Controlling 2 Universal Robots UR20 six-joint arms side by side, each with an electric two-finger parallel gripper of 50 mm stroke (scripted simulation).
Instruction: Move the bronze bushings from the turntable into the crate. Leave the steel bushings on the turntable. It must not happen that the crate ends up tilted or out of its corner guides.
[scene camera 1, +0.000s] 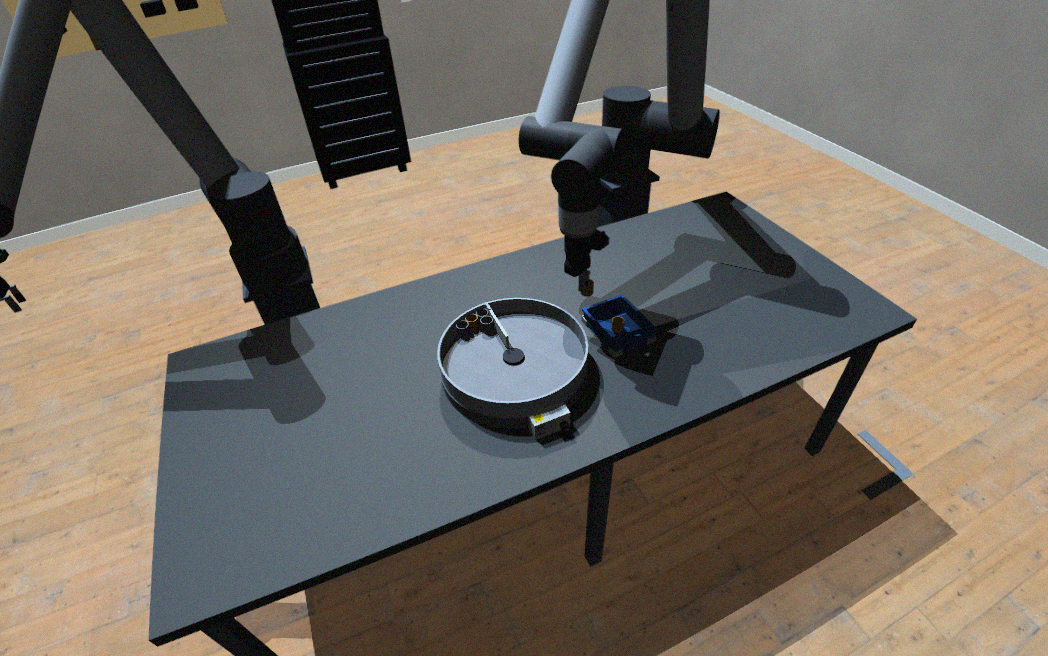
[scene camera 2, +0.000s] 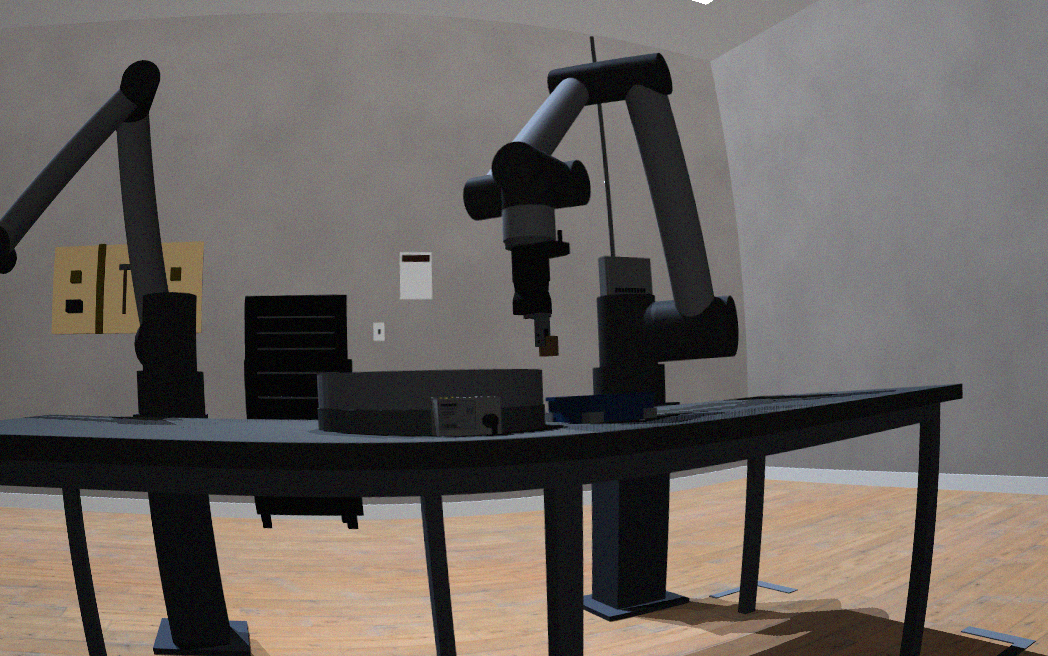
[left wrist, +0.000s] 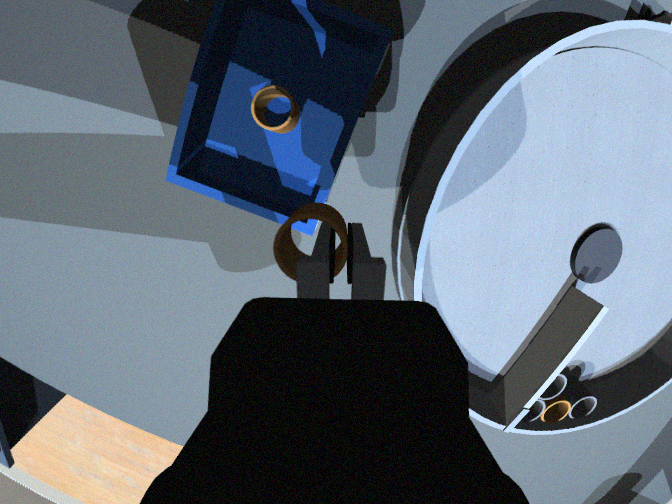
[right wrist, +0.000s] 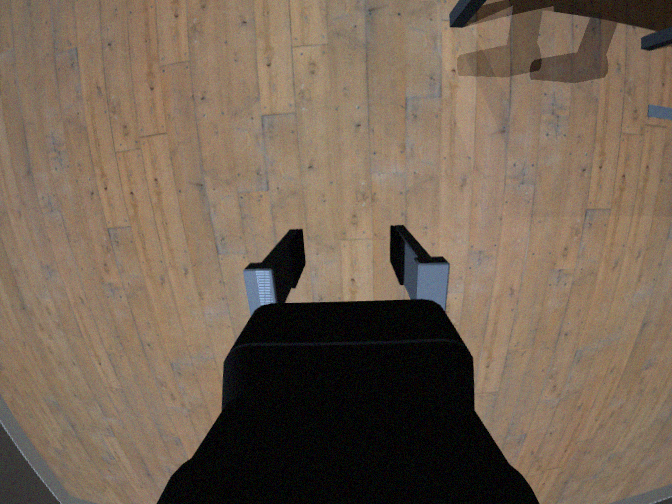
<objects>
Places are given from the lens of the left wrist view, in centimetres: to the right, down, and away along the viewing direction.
left gripper (left wrist: 341, 241): 0, -1, 16
blue crate (left wrist: 220, 151): -12, -11, 28
</objects>
